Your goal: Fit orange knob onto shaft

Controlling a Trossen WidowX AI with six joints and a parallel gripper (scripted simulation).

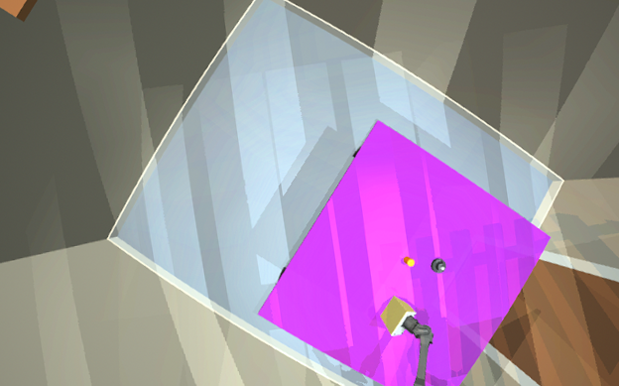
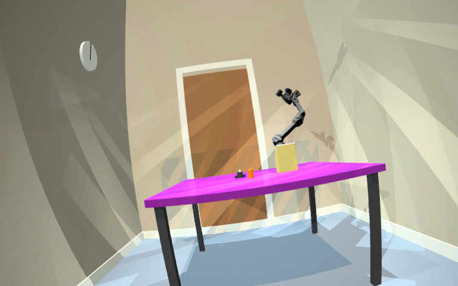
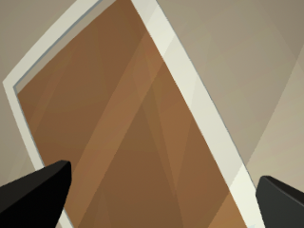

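The orange knob is 64 cm below my gripper tip, 54 cm to the left of it and 47 cm ahead of it. Round my gripper tip: round pedestal: 65 cm below, 53 cm ahead, 35 cm to the left.
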